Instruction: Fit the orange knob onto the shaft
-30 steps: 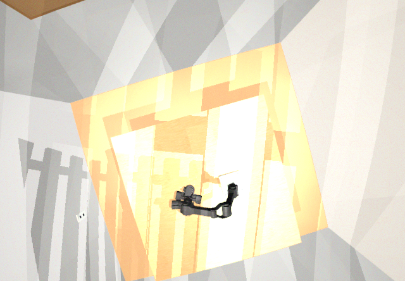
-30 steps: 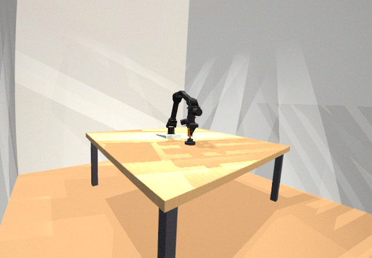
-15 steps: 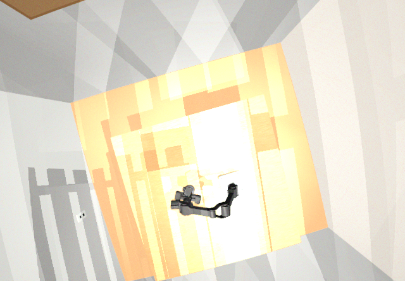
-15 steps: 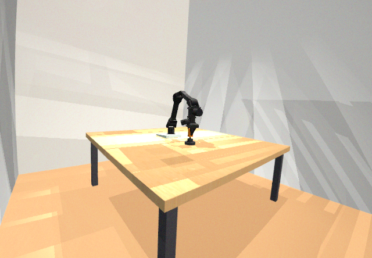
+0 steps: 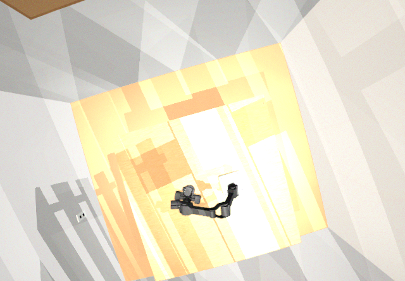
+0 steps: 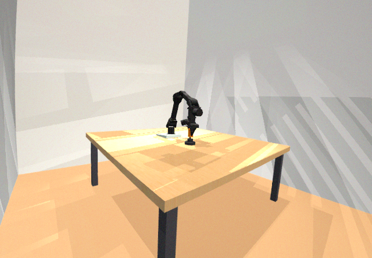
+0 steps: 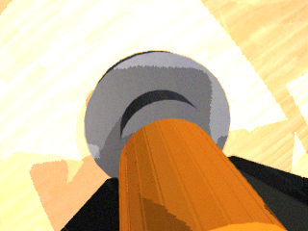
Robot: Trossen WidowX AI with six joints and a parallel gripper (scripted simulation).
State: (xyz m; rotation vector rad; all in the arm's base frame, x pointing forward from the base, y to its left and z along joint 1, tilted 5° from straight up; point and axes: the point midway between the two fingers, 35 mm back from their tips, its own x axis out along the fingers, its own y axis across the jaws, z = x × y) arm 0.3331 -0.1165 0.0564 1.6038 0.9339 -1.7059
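The pedestal is 40 mm below my gripper tip. Round my gripper tip: orange knob (20 mm above).
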